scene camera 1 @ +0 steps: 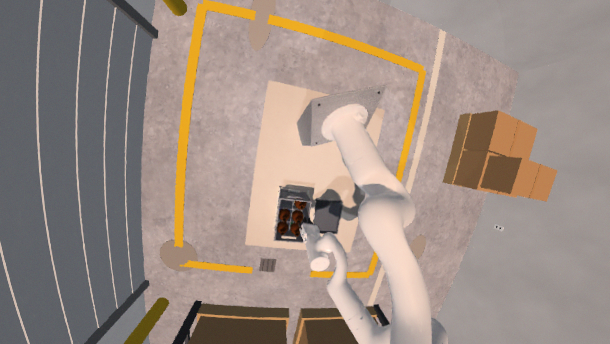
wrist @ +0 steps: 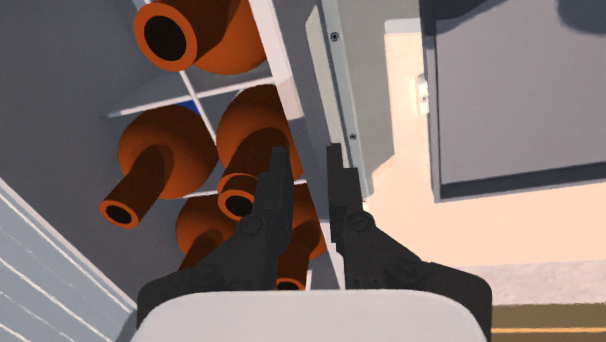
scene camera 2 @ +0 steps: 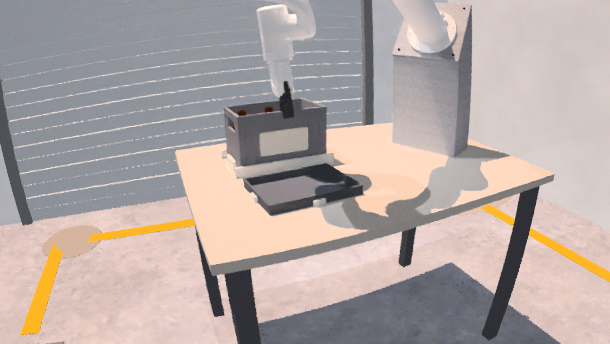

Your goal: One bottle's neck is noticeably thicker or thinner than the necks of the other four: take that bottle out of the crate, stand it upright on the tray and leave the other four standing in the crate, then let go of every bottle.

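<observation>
Five orange-brown bottles stand in the grey crate (scene camera 1: 296,190) (scene camera 2: 242,142) (wrist: 285,87). The bottle (scene camera 1: 300,204) (wrist: 220,42) at the top of the wrist view shows a wider neck and mouth than the others. The other bottles are the left middle one (scene camera 1: 284,215) (wrist: 167,150), the right middle one (scene camera 1: 297,217) (wrist: 255,117), and two lower ones (wrist: 197,225) (wrist: 311,227), partly hidden by a finger. My gripper (scene camera 2: 287,116) (wrist: 309,165) is partly open over the crate's tray-side wall, with an empty narrow gap. Its left finger overlaps the right middle bottle's neck. The dark tray (scene camera 1: 327,217) (scene camera 2: 295,187) (wrist: 520,110) bears no bottle.
The crate and tray stand side by side on the table (scene camera 1: 265,150) (scene camera 2: 240,235) (wrist: 480,232), with a pale strip (scene camera 2: 282,165) along the crate's base. The arm's grey pedestal (scene camera 2: 425,105) stands at the table's other end. The crate's walls rise around the bottles.
</observation>
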